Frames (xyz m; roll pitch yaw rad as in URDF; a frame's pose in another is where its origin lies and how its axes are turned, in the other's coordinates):
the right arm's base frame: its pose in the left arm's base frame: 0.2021 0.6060 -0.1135 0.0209 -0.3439 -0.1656
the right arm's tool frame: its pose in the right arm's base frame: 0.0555 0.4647 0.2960 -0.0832 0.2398 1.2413
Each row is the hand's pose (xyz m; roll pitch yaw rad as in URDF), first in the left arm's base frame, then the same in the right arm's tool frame.
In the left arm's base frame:
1: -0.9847 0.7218 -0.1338 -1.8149 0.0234 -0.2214
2: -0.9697 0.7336 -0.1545 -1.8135 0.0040 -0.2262
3: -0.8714 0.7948 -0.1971 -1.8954 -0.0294 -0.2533
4: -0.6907 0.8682 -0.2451 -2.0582 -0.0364 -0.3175
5: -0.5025 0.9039 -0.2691 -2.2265 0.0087 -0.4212
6: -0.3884 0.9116 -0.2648 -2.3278 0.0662 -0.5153
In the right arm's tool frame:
1: -0.8870 0.9519 -0.0478 -1.5855 0.3722 -1.2206
2: -0.8672 0.9531 -0.0677 -1.5875 0.3544 -1.2302
3: -0.7601 0.9176 -0.1177 -1.6817 0.3277 -1.2660
4: -0.5995 0.8233 -0.1929 -1.8687 0.3337 -1.3340
5: -0.4696 0.6967 -0.2589 -2.0746 0.3958 -1.4352
6: -0.4045 0.6065 -0.2856 -2.2117 0.4653 -1.5293

